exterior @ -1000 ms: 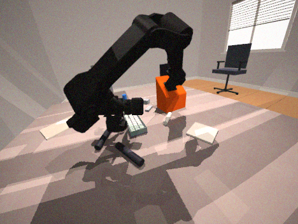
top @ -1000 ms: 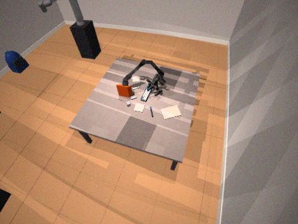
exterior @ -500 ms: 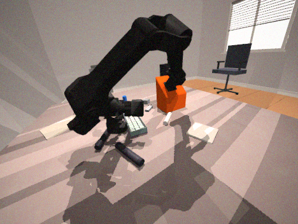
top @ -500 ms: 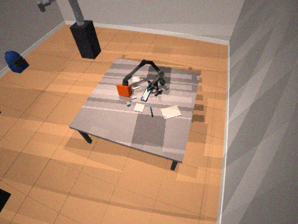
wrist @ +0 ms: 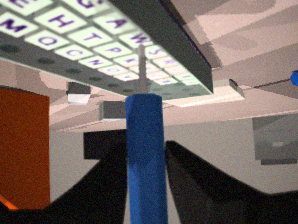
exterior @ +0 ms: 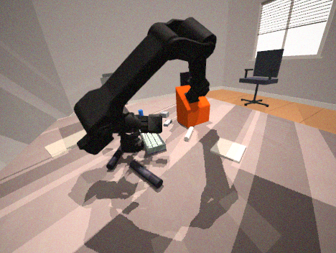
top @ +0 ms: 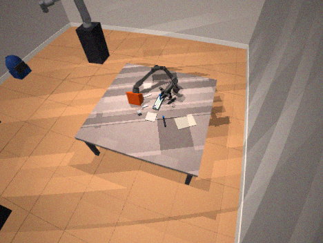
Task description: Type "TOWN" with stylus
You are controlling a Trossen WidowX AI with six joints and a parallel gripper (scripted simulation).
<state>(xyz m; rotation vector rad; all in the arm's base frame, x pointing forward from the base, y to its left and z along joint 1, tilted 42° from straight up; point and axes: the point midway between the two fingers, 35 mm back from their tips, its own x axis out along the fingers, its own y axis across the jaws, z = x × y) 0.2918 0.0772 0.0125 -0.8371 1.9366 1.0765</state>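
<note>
My gripper tip is 20 mm past the pale green keyboard guard, 10 mm to the left of it and 60 mm above it. The rest, counted from my gripper tip: blue stylus 10 mm below; white cylinder 180 mm behind, 70 mm to the left, 60 mm below; blue-tipped pen 100 mm ahead, 220 mm to the right, 60 mm below.
</note>
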